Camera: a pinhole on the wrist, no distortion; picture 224 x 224 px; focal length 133.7 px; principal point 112.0 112.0 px. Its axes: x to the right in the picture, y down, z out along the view. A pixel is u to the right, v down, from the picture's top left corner.
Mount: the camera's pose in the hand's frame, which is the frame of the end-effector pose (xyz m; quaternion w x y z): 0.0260 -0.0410 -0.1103 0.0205 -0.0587 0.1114 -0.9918
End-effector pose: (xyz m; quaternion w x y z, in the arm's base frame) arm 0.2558 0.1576 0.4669 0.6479 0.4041 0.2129 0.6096
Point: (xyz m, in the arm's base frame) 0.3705 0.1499 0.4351
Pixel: 144.0 120.4
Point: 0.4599 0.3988 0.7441
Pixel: 15.5 44.0
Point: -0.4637 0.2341 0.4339
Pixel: behind the camera
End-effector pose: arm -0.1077 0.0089 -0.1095 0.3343 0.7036 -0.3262 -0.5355
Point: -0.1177 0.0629 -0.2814
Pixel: 115.0 183.7
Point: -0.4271 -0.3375 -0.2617
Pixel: 50.4 44.2
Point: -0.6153 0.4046 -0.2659
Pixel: 215.9 137.5
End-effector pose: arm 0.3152 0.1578 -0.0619 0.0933 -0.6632 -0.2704 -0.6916
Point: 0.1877 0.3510 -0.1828
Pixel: outside the picture
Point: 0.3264 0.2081 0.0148
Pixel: 70.7 61.2
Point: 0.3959 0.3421 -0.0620
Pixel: 124.7 117.4
